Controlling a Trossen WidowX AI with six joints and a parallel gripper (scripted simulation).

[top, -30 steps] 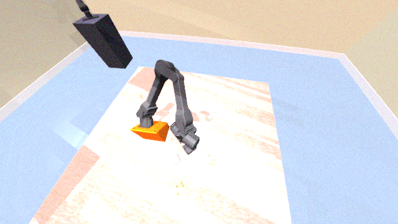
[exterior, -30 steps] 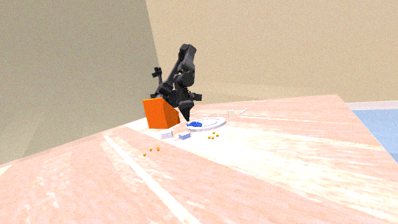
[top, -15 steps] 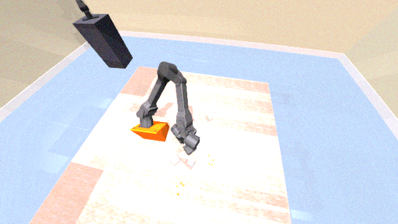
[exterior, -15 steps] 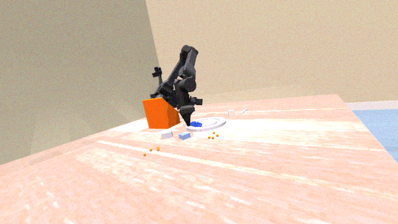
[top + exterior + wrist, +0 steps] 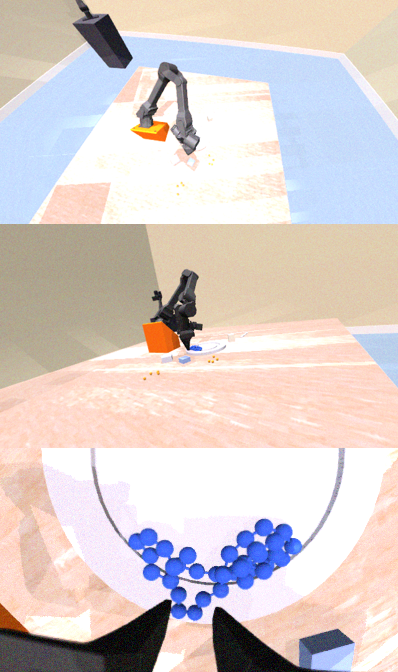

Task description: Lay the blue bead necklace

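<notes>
Right now my gripper tip is 6 cm short of the round white bead board, 6 cm to the right of it and 1 cm above it. Also, from my gripper tip: white block 4 cm behind, 11 cm to the right; light blue cube 6 cm ahead, 11 cm to the right, 1 cm below; beige cube 15 cm ahead, 20 cm to the left.
</notes>
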